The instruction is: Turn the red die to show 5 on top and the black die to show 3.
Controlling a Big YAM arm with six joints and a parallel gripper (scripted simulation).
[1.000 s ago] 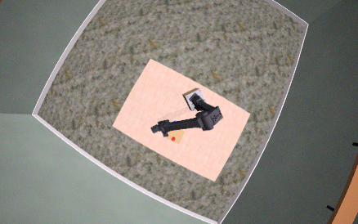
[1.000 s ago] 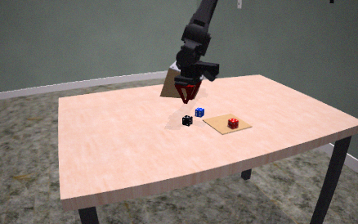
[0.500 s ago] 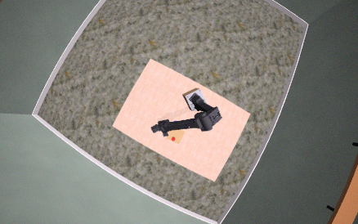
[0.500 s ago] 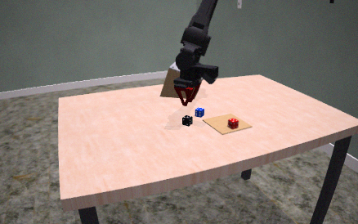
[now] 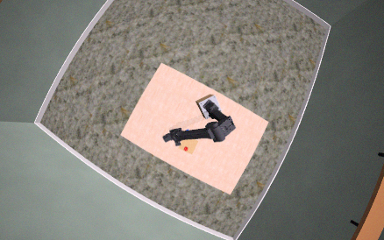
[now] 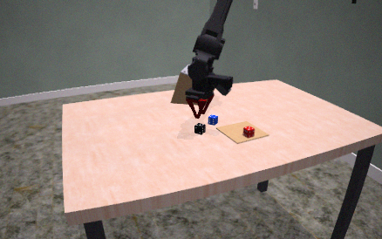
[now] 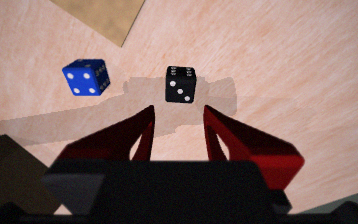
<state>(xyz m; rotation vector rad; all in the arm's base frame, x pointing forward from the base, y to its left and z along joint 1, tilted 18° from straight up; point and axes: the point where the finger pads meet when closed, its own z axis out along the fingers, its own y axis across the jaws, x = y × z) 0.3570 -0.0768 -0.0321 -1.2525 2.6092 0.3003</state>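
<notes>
Now: hand 6 cm above the black die. Also, from my hand: red die: 7 cm ahead, 16 cm to the left, 5 cm below; then blue die: 7 cm behind, 7 cm to the left, 6 cm below; then tan mat: 2 cm ahead, 15 cm to the left, 7 cm below.
</notes>
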